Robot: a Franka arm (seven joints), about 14 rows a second.
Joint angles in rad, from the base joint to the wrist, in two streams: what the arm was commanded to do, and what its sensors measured. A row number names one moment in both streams.
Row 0, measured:
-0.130, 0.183, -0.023, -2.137, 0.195, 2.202, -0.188
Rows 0 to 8, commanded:
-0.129, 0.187, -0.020, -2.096, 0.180, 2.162, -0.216
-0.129, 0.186, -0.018, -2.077, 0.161, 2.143, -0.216
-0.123, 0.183, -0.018, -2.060, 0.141, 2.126, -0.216
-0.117, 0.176, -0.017, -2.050, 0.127, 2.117, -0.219
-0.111, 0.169, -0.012, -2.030, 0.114, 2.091, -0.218
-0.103, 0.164, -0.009, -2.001, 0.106, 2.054, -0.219
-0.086, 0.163, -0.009, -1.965, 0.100, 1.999, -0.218
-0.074, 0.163, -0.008, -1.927, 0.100, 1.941, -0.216
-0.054, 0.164, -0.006, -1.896, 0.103, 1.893, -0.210
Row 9, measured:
-0.076, 0.170, -0.014, -1.961, 0.118, 1.985, -0.200
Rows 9 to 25, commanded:
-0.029, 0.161, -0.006, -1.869, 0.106, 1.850, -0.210
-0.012, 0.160, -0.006, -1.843, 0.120, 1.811, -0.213
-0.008, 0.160, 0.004, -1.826, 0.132, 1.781, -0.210
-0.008, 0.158, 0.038, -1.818, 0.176, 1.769, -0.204
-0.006, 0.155, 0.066, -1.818, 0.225, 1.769, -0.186
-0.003, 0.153, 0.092, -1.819, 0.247, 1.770, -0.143
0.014, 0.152, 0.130, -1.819, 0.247, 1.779, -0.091
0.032, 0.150, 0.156, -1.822, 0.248, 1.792, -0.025
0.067, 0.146, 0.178, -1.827, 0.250, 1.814, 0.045
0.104, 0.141, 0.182, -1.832, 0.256, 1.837, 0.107
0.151, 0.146, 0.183, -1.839, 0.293, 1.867, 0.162
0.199, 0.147, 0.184, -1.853, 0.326, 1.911, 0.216
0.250, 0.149, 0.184, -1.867, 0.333, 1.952, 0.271
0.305, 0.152, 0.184, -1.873, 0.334, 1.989, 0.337
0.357, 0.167, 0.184, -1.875, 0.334, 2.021, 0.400
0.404, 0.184, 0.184, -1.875, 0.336, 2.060, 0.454
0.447, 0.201, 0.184, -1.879, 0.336, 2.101, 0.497
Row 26, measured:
0.393, 0.176, 0.187, -1.865, 0.309, 2.035, 0.431
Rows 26 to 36, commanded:
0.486, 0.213, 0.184, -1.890, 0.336, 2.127, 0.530
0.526, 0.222, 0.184, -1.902, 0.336, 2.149, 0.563
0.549, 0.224, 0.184, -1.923, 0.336, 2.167, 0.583
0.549, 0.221, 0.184, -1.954, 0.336, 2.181, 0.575
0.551, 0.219, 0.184, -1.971, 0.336, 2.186, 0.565
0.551, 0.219, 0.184, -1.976, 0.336, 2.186, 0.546
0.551, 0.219, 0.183, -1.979, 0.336, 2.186, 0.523
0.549, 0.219, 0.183, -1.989, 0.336, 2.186, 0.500
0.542, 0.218, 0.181, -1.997, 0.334, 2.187, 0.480
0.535, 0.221, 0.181, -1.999, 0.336, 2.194, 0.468
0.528, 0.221, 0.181, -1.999, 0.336, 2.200, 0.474
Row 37, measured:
0.551, 0.238, 0.177, -1.973, 0.309, 2.176, 0.514
